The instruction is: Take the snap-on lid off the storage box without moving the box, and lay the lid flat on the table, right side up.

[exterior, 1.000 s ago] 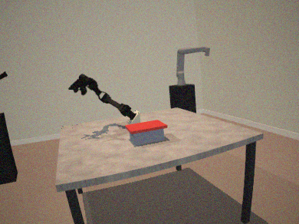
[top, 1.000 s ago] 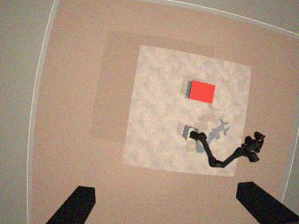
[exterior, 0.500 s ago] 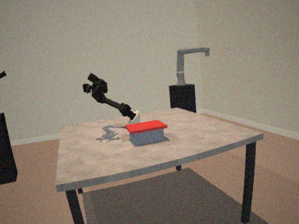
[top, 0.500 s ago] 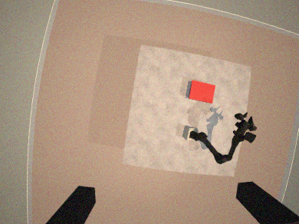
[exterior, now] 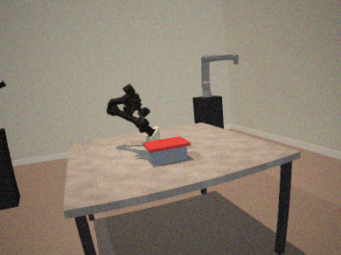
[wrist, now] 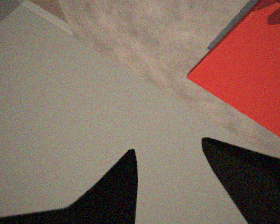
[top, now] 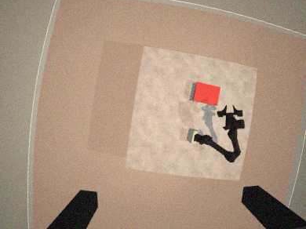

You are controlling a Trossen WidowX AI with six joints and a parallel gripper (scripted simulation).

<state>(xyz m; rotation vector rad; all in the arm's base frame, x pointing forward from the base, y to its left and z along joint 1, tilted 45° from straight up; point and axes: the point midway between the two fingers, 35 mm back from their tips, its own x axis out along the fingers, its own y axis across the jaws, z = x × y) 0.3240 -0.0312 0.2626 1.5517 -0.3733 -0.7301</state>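
The lid lies 110 mm ahead of my gripper tip, 120 mm to the left of it and 180 mm below it. Round my gripper tip: storage box 110 mm ahead, 120 mm to the left, 230 mm below.
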